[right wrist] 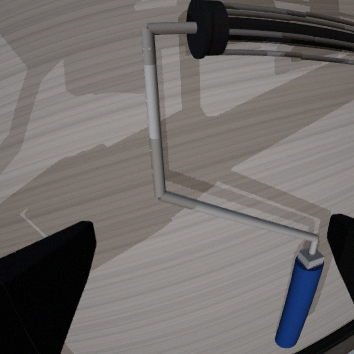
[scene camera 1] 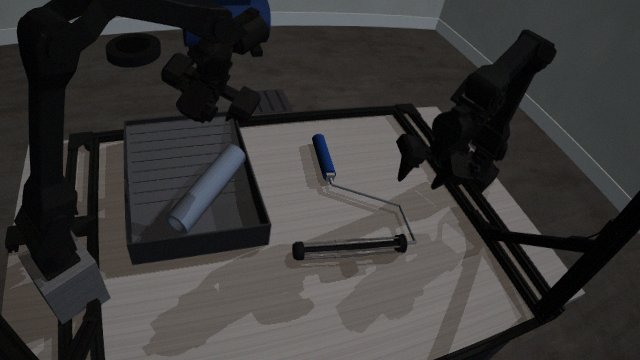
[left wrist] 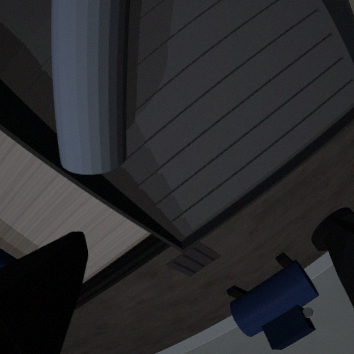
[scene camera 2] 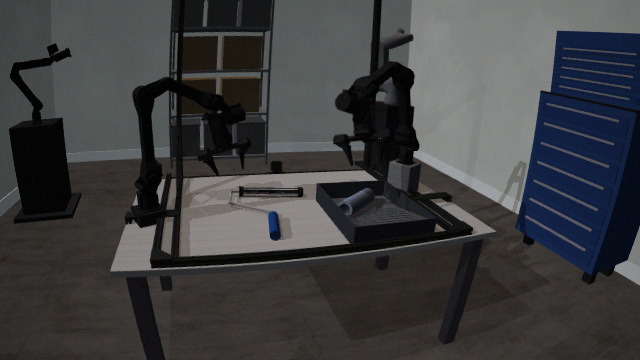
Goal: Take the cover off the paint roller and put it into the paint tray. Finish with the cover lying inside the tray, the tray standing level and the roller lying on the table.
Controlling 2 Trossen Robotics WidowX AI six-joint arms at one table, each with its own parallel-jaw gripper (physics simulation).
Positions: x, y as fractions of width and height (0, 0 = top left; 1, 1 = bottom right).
dark paint tray: scene camera 1 0.26, 0.44; left wrist 0.62, 0.31; scene camera 2 0.61, 0.60; not seen in the right wrist view (out of frame)
